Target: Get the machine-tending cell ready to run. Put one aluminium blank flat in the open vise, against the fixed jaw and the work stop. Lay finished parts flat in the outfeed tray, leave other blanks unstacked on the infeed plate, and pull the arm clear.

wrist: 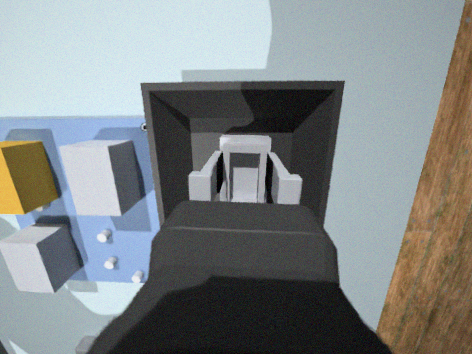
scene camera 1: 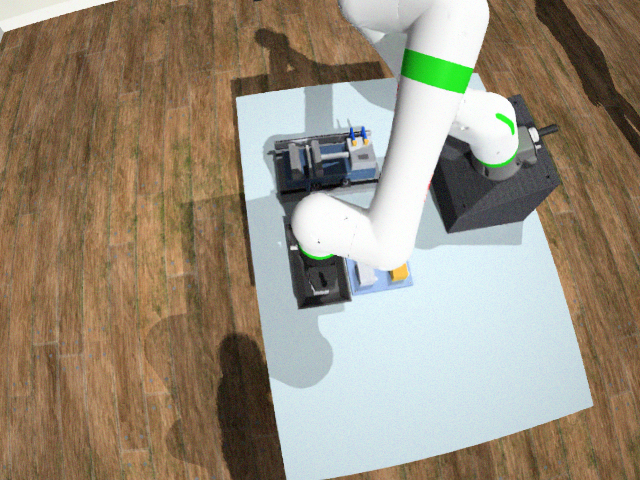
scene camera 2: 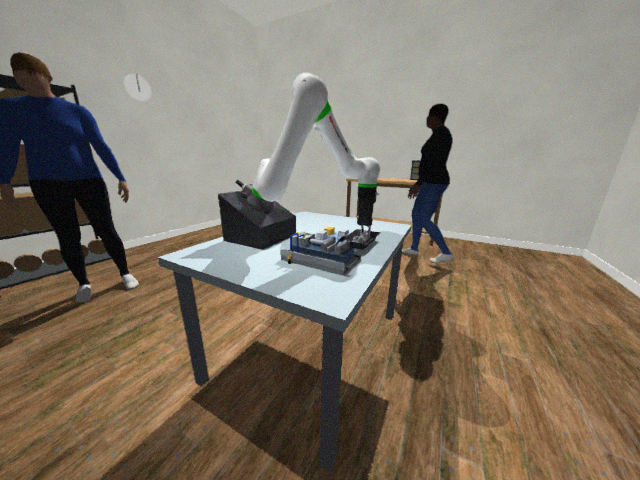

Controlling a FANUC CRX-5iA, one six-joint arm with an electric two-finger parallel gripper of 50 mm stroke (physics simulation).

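Pixels of known places: gripper, fingertip midpoint: (wrist: 244, 164) (scene camera 2: 365, 234); arm's base, origin of the base link: (scene camera 1: 497, 156) (scene camera 2: 260, 204).
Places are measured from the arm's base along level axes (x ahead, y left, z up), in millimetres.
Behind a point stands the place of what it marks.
My gripper (wrist: 244, 164) @[x 529, y 244, z -153 mm] (scene camera 2: 365, 228) @[x 529, y 244, z -153 mm] is shut on a light-grey finished part (wrist: 245, 144) @[x 529, y 262, z -147 mm] with a rectangular opening. It holds the part over or inside the black outfeed tray (wrist: 240, 85) @[x 524, y 303, z -144 mm] (scene camera 1: 325, 303) @[x 523, y 299, z -145 mm]; contact with the tray floor cannot be told. A grey blank (wrist: 92, 177) @[x 406, y 234, z -142 mm] (scene camera 1: 366, 273) @[x 405, y 235, z -142 mm] sits on the blue infeed plate (wrist: 120, 265) @[x 387, y 113, z -178 mm] (scene camera 1: 382, 288) @[x 363, y 273, z -178 mm]. A second grey blank (wrist: 37, 257) @[x 333, y 151, z -142 mm] is at the plate's lower left in the wrist view. The vise (scene camera 1: 333, 167) @[x 444, y -85, z -126 mm] (scene camera 2: 320, 255) @[x 481, y -167, z -144 mm] has its jaws apart; no blank shows clearly between them.
An orange block (wrist: 22, 175) @[x 334, y 230, z -151 mm] (scene camera 1: 399, 272) @[x 316, y 245, z -142 mm] (scene camera 2: 329, 229) @[x 328, y 201, z -142 mm] is on the infeed plate beside the grey blank. Small pegs (wrist: 104, 235) @[x 382, y 159, z -170 mm] rise from the plate. The black robot base (scene camera 2: 253, 222) @[x 108, y -164, z -55 mm] stands on the table (scene camera 1: 444, 361) @[x 228, y 499, z -186 mm]. Two people (scene camera 2: 62, 155) (scene camera 2: 434, 149) stand around the table.
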